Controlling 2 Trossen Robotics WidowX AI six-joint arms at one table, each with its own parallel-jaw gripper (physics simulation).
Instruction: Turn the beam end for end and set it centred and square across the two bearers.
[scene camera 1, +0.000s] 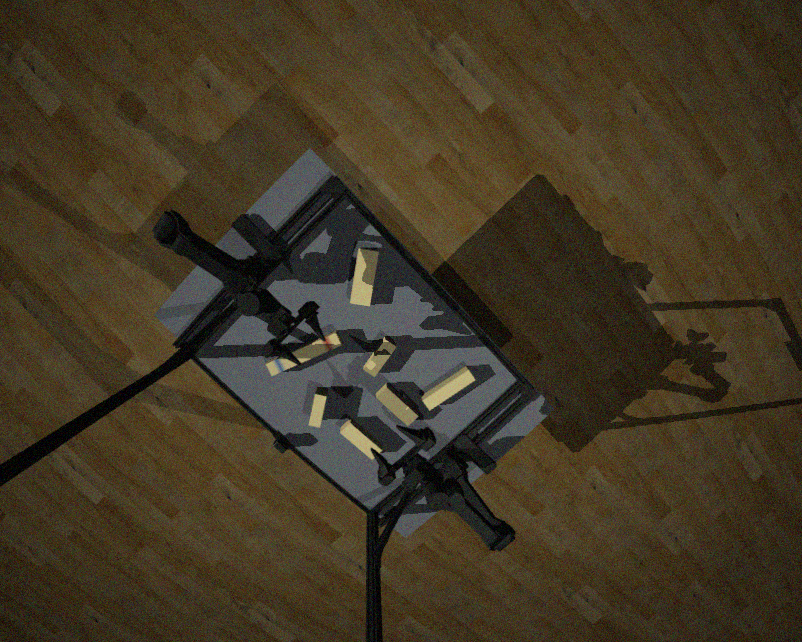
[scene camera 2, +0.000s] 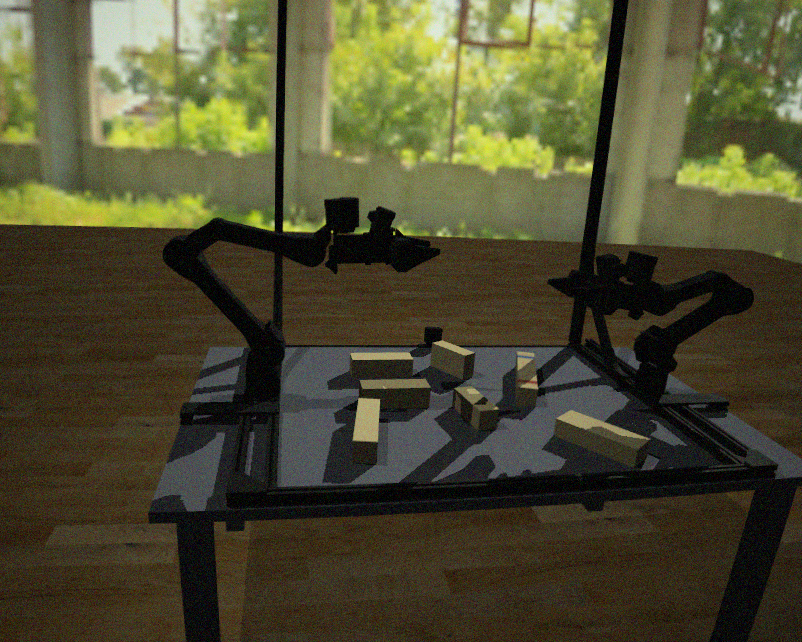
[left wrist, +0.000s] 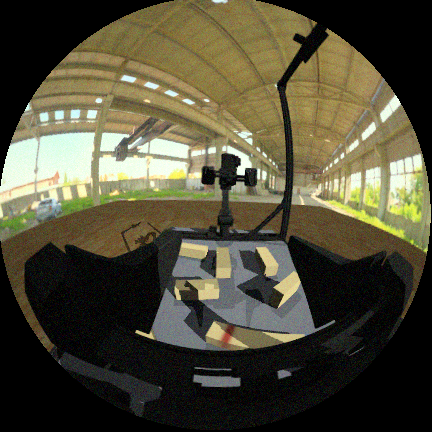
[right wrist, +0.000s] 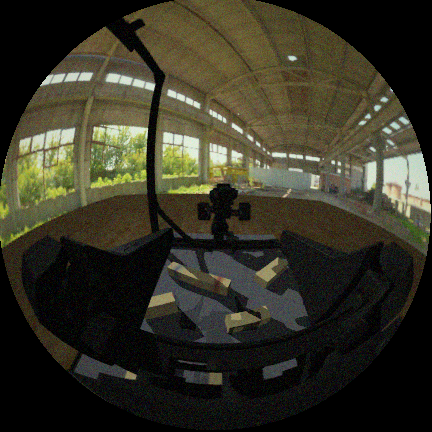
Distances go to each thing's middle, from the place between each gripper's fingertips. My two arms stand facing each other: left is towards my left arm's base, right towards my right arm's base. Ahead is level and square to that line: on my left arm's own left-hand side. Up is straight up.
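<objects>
My right gripper: 320 mm above the beam (scene camera 2: 525, 369), 80 mm past it, 270 mm to the right of it. My left gripper: 90 mm past the beam, 250 mm above it. By its middle, the beam is nearer to my left gripper than to my right gripper.
</objects>
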